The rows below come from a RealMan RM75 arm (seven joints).
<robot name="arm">
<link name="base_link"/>
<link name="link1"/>
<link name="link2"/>
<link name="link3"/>
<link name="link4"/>
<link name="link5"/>
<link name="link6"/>
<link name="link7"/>
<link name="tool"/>
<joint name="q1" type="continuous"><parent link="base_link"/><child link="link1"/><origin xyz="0 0 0.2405"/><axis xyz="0 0 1"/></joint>
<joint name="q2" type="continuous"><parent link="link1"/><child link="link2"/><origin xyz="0 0 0" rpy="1.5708 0 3.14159"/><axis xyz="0 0 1"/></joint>
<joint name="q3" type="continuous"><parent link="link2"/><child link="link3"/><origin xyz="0 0.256 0" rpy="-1.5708 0 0"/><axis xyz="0 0 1"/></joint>
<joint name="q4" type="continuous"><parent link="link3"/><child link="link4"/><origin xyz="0 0 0" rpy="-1.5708 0 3.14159"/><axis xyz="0 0 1"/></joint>
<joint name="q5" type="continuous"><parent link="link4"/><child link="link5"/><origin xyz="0 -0.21 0" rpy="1.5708 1.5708 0"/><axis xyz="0 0 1"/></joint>
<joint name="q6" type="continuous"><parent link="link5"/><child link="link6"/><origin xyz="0 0 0" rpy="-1.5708 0 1.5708"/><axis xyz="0 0 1"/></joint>
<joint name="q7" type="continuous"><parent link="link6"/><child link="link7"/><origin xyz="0 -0.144 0" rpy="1.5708 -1.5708 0"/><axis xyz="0 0 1"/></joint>
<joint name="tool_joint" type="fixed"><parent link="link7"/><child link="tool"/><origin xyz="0 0 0" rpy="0 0 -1.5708"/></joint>
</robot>
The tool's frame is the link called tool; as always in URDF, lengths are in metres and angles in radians. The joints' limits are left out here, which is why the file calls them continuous.
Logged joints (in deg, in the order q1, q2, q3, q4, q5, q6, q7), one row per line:
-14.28, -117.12, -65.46, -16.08, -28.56, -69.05, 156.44
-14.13, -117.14, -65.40, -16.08, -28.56, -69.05, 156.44
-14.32, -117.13, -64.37, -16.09, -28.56, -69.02, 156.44
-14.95, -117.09, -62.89, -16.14, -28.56, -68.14, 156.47
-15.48, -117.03, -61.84, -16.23, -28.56, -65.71, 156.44
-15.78, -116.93, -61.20, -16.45, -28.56, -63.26, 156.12
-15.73, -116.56, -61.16, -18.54, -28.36, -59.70, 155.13
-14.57, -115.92, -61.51, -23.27, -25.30, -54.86, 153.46
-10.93, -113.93, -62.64, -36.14, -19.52, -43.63, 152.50
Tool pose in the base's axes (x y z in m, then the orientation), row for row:
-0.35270, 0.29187, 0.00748, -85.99, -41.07, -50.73
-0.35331, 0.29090, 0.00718, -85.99, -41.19, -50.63
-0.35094, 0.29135, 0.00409, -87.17, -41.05, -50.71
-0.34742, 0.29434, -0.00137, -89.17, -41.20, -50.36
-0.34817, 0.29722, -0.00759, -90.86, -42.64, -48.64
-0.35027, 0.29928, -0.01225, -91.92, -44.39, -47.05
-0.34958, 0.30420, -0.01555, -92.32, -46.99, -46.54
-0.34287, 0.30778, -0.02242, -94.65, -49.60, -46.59
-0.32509, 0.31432, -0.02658, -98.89, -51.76, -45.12
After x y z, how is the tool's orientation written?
As a rotation vector, in degrees.
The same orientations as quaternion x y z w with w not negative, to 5 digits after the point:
-0.64422, -0.30769, -0.38006, 0.58809
-0.64423, -0.30859, -0.37931, 0.58810
-0.65130, -0.30671, -0.37888, 0.58154
-0.66327, -0.30646, -0.37459, 0.57082
-0.67351, -0.31607, -0.36055, 0.56257
-0.67958, -0.32818, -0.34785, 0.55631
-0.68009, -0.34616, -0.34285, 0.54782
-0.69070, -0.36195, -0.33999, 0.52567
-0.71276, -0.37306, -0.32520, 0.49704

